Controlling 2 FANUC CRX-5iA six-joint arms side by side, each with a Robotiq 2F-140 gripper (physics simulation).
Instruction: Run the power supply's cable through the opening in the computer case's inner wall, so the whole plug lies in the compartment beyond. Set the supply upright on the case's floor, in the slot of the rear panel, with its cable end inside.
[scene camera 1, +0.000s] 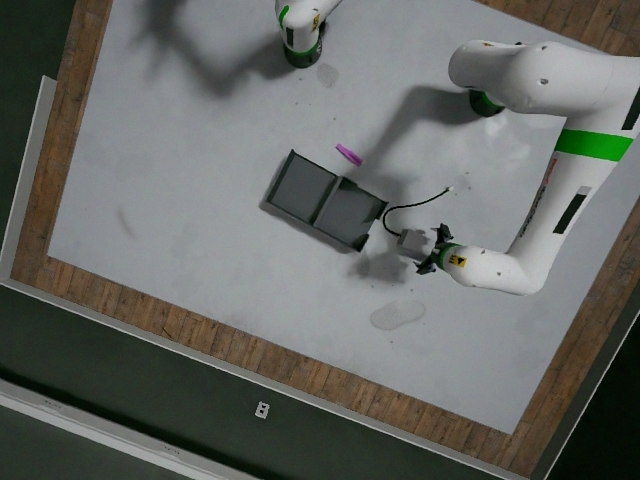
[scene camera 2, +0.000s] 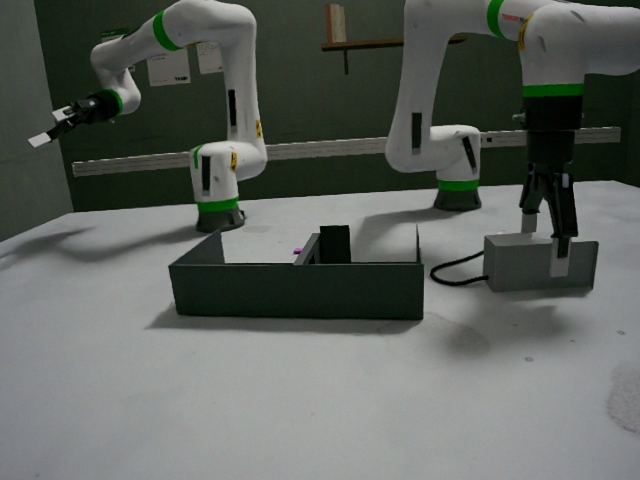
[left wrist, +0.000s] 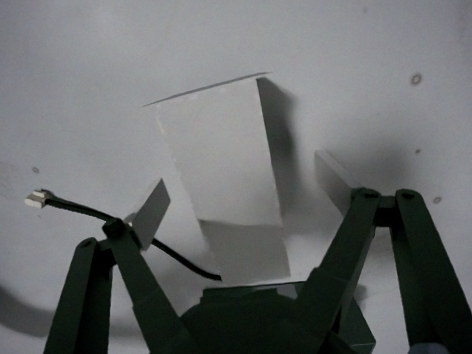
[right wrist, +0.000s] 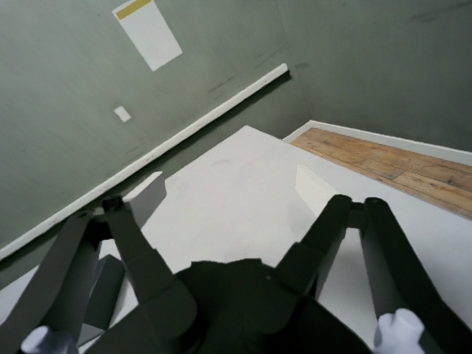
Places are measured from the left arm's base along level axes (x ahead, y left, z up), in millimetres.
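Pixels of known places: left gripper, between the fingertips: (scene camera 1: 424, 246) (scene camera 2: 541, 260) (left wrist: 238, 177); right gripper, between the fingertips: (scene camera 2: 42, 131) (right wrist: 230, 180); left arm's base, origin of its link: (scene camera 1: 489, 96) (scene camera 2: 457, 205); right arm's base, origin of its link: (scene camera 1: 302, 47) (scene camera 2: 220, 225).
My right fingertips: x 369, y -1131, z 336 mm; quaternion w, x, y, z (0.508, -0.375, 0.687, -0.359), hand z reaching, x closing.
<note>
Ahead of a thing's pixels: the offset from my right fingertips to its top centre.
The grey power supply {1195 mm left, 247 mm ahead, 252 mm down} (scene camera 1: 412, 241) (scene camera 2: 516, 263) (left wrist: 225, 160) stands on the table to the right of the dark case {779 mm left, 282 mm ahead, 243 mm down} (scene camera 1: 299, 187) (scene camera 2: 297, 291), outside it. Its black cable (scene camera 1: 413, 205) (scene camera 2: 454, 283) (left wrist: 185, 262) curves out from the end facing the case to a white plug {1185 mm left, 0 mm ahead, 318 mm down} (scene camera 1: 450, 188) (left wrist: 36, 199) lying on the table. The case's inner wall (scene camera 1: 326, 200) divides it into two compartments; its opening is hard to make out. My left gripper (scene camera 1: 430, 249) (scene camera 2: 543, 246) (left wrist: 238, 177) is open, pointing down, fingers on either side of the supply with gaps. My right gripper (scene camera 2: 50, 125) (right wrist: 230, 180) is open and empty, raised far left in scene camera 2.
A magenta object {766 mm left, 75 mm ahead, 325 mm down} (scene camera 1: 348, 155) (scene camera 2: 297, 251) lies on the table beyond the case, seen from scene camera 2. The right arm's base (scene camera 2: 219, 214) and left arm's base (scene camera 2: 457, 198) stand behind the case. A wall shelf (scene camera 2: 361, 44) hangs behind.
</note>
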